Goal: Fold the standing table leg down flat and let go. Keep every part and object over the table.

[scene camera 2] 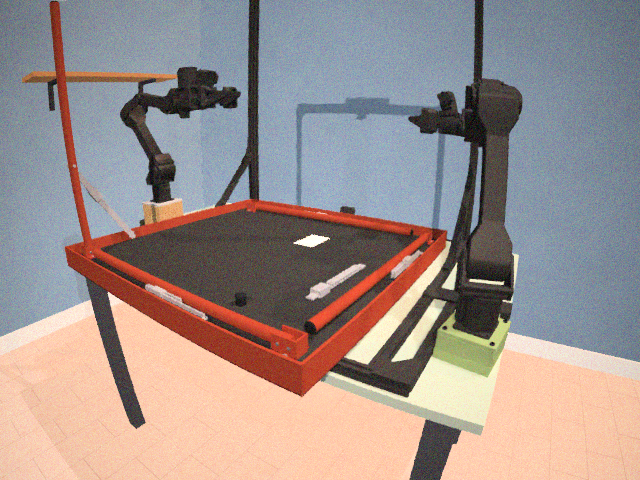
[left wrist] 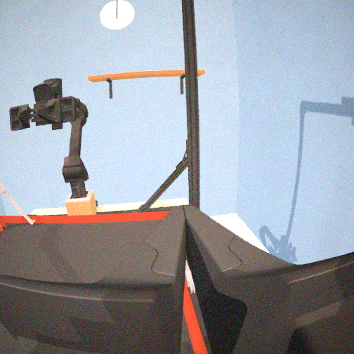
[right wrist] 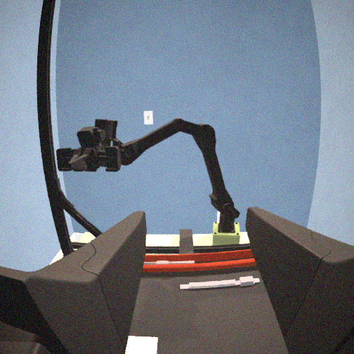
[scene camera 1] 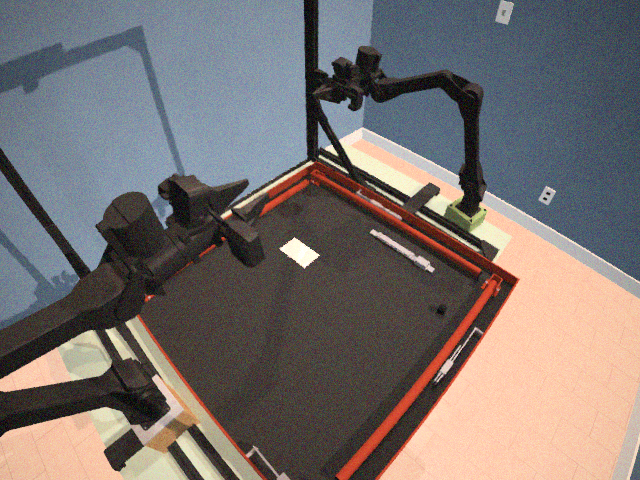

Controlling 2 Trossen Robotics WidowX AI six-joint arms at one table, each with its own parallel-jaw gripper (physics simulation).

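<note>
The standing table leg is a red tube upright at the left corner of the upturned table in scene camera 2. Its pale brace slants down to the rim and partly shows in scene camera 1. The leg does not show in the wrist views. My left gripper is shut and empty, high above the table's far side, away from the leg. My right gripper is partly open and empty, raised above the table, away from the leg.
Folded red legs lie along the rims. A loose pale bar, a black cylinder and a white card lie inside. Dark posts stand behind.
</note>
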